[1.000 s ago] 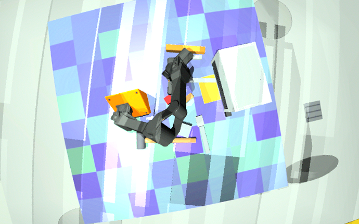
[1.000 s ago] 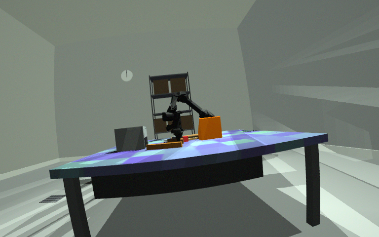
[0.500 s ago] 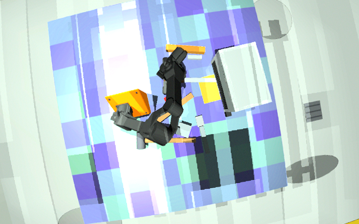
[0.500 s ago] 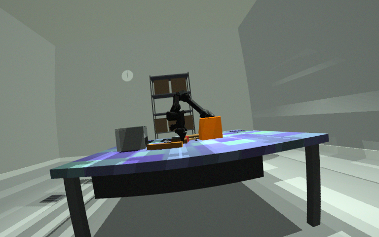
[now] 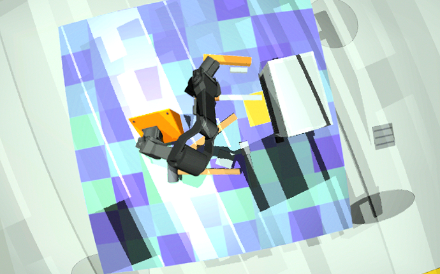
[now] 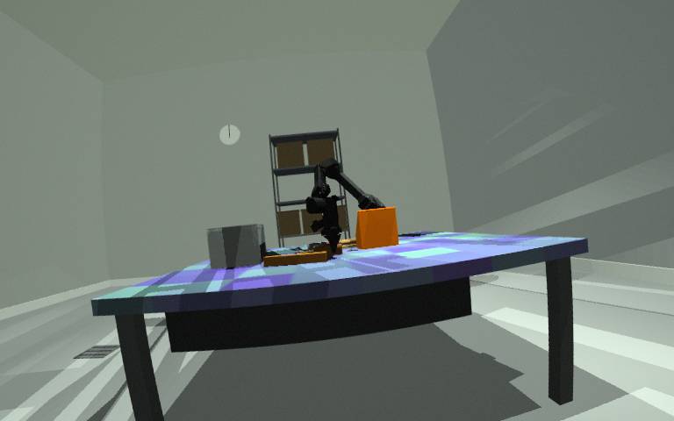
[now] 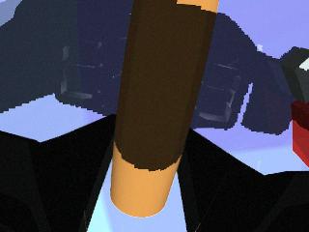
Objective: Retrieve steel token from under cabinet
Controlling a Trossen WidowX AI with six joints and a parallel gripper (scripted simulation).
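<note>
My gripper tip is now 120 mm to the left of the red cube and 10 mm below it. The rest, counted from my gripper tip: flat wooden stick 180 mm to the right, 10 mm behind; then orange bar 150 mm ahead, 140 mm to the left, 10 mm above; then small white block 190 mm ahead, 90 mm to the left.
</note>
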